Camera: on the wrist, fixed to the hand. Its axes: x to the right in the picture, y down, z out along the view.
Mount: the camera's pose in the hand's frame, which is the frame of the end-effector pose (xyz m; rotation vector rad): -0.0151 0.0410 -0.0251 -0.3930 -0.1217 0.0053
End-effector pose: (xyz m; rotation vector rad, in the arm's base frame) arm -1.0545 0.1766 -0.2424 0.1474 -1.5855 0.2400
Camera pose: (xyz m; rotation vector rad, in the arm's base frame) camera -1.0396 0.2216 -0.2596 -0.1500 -1.7231 -0.0807
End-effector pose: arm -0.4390 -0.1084 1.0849 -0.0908 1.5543 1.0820
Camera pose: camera -0.4771 -0.1092 1.1179 -0.2829 1.2187 1.3608
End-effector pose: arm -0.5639 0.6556 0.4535 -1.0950 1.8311 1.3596
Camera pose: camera -0.5925 0.6410 0.4923 -1.1680 1.5172 1.7983
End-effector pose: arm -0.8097 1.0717 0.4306 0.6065 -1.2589 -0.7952
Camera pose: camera -0.7792 1.1077 0.4482 0.2396 -1.1700 -1.0545
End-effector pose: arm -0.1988 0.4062 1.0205 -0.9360 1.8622 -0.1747
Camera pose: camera -0.2381 0.4376 1.0231 -1.1786 1.8176 0.2565
